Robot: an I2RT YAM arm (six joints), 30 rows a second.
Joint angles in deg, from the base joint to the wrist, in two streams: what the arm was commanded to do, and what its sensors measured. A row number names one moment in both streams.
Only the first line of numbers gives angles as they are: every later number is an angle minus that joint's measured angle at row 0.
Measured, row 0:
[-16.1 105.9 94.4 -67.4 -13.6 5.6]
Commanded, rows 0 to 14:
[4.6 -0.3 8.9 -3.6 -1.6 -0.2]
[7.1 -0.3 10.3 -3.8 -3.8 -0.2]
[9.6 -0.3 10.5 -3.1 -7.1 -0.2]
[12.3 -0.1 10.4 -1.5 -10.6 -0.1]
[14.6 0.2 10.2 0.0 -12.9 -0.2]
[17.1 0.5 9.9 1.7 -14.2 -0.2]
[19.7 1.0 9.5 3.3 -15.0 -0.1]
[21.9 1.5 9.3 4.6 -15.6 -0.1]
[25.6 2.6 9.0 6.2 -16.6 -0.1]
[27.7 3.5 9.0 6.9 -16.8 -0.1]
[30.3 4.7 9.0 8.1 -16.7 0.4]
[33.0 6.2 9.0 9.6 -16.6 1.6]
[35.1 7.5 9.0 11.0 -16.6 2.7]
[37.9 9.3 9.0 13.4 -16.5 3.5]
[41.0 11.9 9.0 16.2 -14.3 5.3]
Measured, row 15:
[35.5 7.2 9.6 12.9 -15.3 1.8]
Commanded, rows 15 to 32:
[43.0 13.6 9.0 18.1 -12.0 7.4]
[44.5 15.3 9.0 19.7 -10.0 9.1]
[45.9 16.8 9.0 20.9 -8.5 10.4]
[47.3 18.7 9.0 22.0 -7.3 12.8]
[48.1 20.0 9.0 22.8 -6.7 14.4]
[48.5 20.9 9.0 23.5 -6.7 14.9]
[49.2 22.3 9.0 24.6 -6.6 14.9]
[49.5 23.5 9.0 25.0 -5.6 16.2]
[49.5 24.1 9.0 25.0 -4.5 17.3]
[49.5 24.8 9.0 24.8 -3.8 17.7]
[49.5 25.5 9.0 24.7 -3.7 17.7]
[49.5 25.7 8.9 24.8 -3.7 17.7]
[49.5 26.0 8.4 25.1 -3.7 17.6]
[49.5 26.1 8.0 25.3 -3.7 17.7]
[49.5 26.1 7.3 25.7 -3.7 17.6]
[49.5 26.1 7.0 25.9 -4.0 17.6]
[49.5 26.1 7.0 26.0 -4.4 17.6]
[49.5 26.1 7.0 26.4 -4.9 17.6]
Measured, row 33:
[49.3 25.4 7.7 25.7 -4.8 17.0]
